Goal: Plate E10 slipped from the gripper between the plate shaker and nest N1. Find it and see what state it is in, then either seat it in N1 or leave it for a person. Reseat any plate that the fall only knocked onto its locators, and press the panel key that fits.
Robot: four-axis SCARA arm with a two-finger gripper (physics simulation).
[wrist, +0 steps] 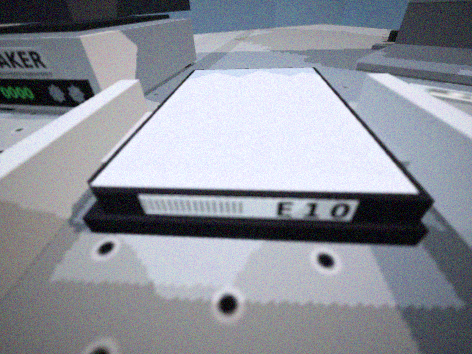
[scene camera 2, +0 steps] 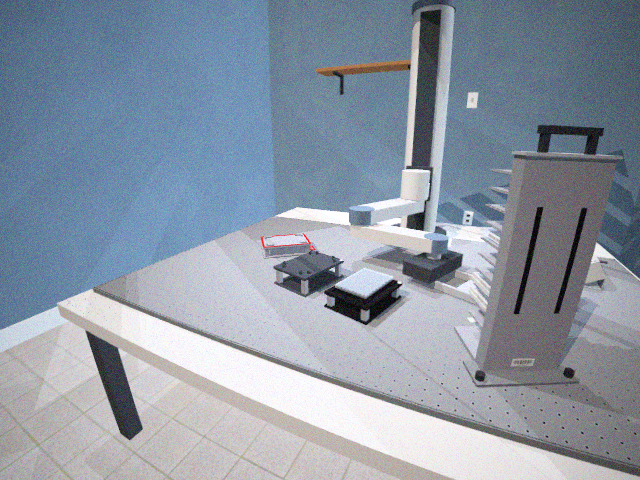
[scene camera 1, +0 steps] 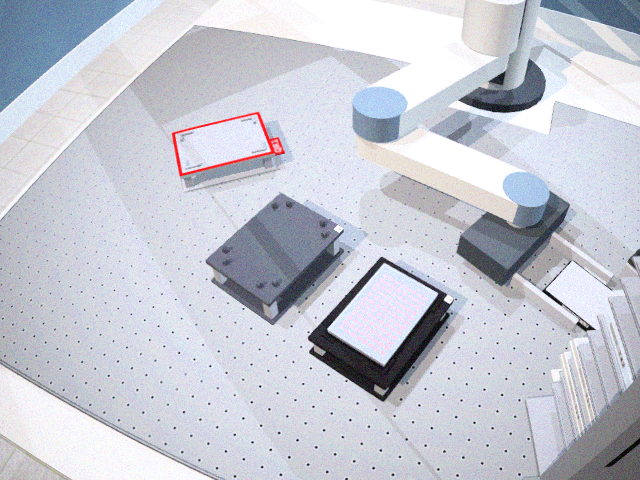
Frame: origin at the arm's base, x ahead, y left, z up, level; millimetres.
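Seen in the pictures: gripper, fingertip midpoint: [wrist: 249, 98] [scene camera 1: 593, 301].
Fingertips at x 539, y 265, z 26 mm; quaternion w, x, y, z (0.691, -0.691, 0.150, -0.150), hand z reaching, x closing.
Note:
Pixels of each thing's top centre, then the offset from my fingertips to it. "*": a spot on its surface instead.
- Plate E10, middle of its top: [wrist: 250, 99] [scene camera 1: 589, 298] 3 mm back, 7 mm right, 2 mm up
- plate shaker, surface spot: [wrist: 100, 55] * 63 mm back, 46 mm left, 18 mm up
- pale plate, middle of its top: [scene camera 1: 384, 310] [scene camera 2: 365, 280] 151 mm ahead, 284 mm right, 46 mm up
- red-edged clear box, middle of its top: [scene camera 1: 220, 139] [scene camera 2: 285, 238] 81 mm back, 656 mm right, 33 mm up
- grey block, surface spot: [wrist: 440, 35] * 240 mm ahead, 66 mm left, 5 mm up
Plate E10 [wrist: 250, 145] [scene camera 1: 573, 286] lies flat and right way up on the perforated deck, its E10 barcode label facing the wrist camera. Its top looks white and its sides black. My gripper [wrist: 249, 98] [scene camera 1: 594, 302] is low over the deck with one finger along each long side; the pads are against the plate's edges, mostly hidden by it. The plate shaker [wrist: 100, 55] is at the left in the wrist view, its display showing 0000. A black stand [scene camera 1: 320, 339] [scene camera 2: 343, 303] carries a pale plate [scene camera 1: 382, 312] [scene camera 2: 364, 282]. Which nest is N1, and the panel key, cannot be told.
A dark stand [scene camera 1: 248, 258] [scene camera 2: 305, 264] with small corner knobs is left of the black stand. A red-edged clear box [scene camera 1: 222, 143] [scene camera 2: 285, 242] is behind it. A tall grey tower [scene camera 2: 547, 258] with slanted shelves stands at the right. A grey block [wrist: 440, 35] is beyond the right finger.

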